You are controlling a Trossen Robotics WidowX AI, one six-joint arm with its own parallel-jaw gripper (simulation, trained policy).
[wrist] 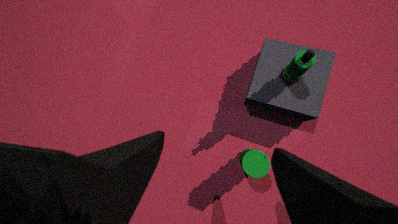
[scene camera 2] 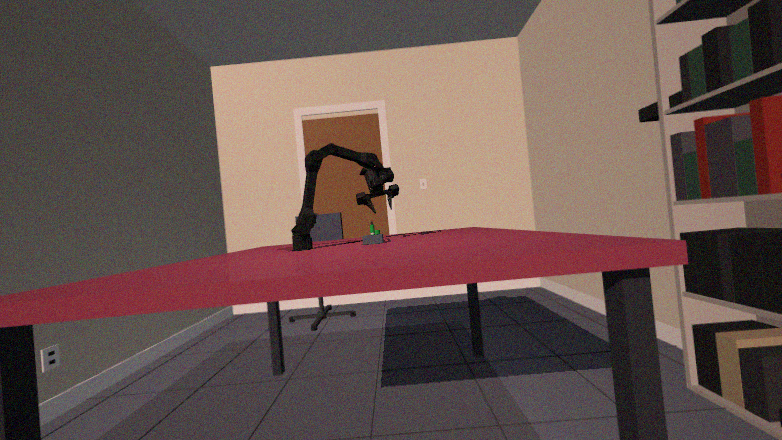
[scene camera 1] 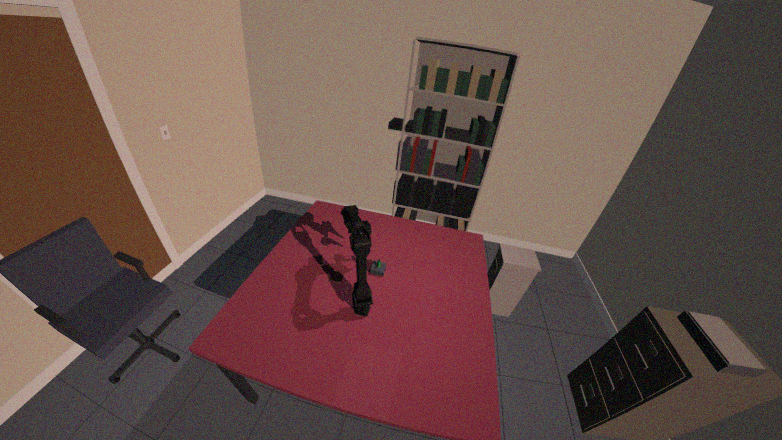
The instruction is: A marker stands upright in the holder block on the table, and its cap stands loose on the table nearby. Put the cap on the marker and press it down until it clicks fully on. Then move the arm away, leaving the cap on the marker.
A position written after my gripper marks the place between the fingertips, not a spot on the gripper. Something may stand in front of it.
Note:
I see my gripper (scene camera 2: 383,211) and a green cap (wrist: 255,163).
My gripper also shows in the wrist view (wrist: 218,146).

